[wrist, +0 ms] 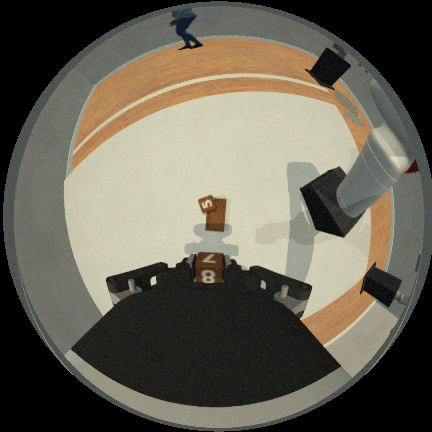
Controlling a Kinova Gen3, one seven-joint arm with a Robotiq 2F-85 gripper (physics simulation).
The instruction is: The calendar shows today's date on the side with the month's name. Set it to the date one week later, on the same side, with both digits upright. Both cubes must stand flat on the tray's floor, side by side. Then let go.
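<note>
My gripper [209, 261] is shut on a brown cube [209, 274] at the bottom middle of the wrist view. One of its faces shows an 8, and the face beyond it shows a 7-like digit. The brown tray [216, 218] is small in the view, ahead of the gripper and lower down on the table. The other cube [206, 204], with a 5 facing up, is at the tray's far left corner. It is turned askew to the tray and overlaps its edge. The tray's inside and the month's name cannot be made out.
The robot's base [330, 205] and pale arm [367, 172] stand at the right on the pale table top [150, 150]. Black boxes [330, 67] [382, 285] are at the right edge. A person in blue [185, 27] is at the far side. Shadows lie around the tray.
</note>
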